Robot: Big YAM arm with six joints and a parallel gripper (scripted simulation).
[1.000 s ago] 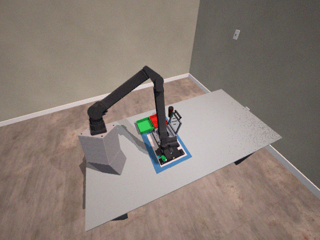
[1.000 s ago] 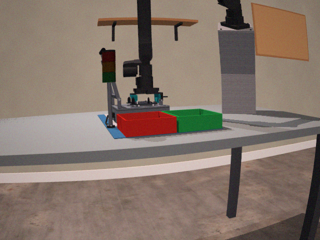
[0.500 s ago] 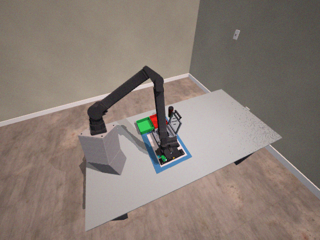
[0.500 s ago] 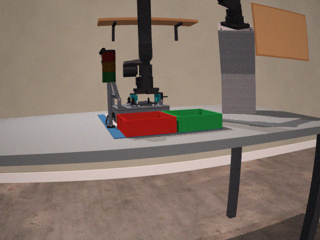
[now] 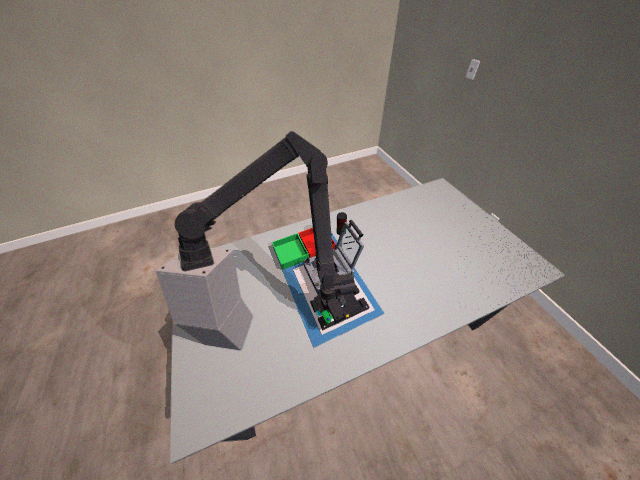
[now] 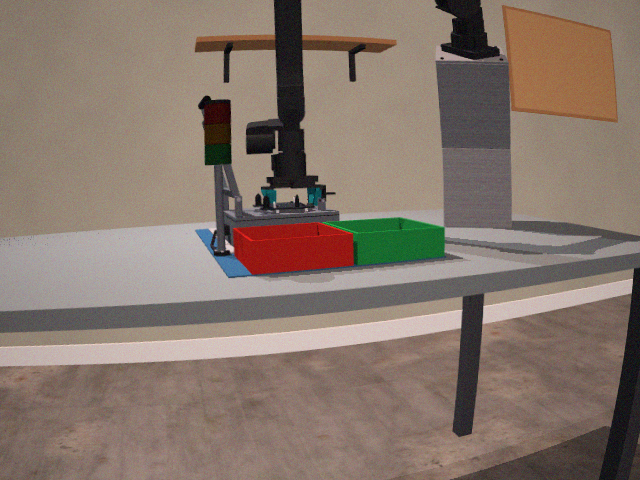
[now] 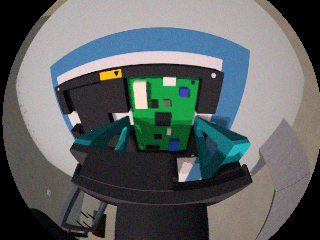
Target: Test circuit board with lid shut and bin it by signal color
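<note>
The green circuit board is right at my hand. Round my hand: tester lid: 190 mm ahead, 160 mm to the left, 160 mm above; then tester plate: 80 mm ahead, 170 mm to the left, 50 mm above; then latch hook: 10 mm ahead, 230 mm to the left, 60 mm above.
</note>
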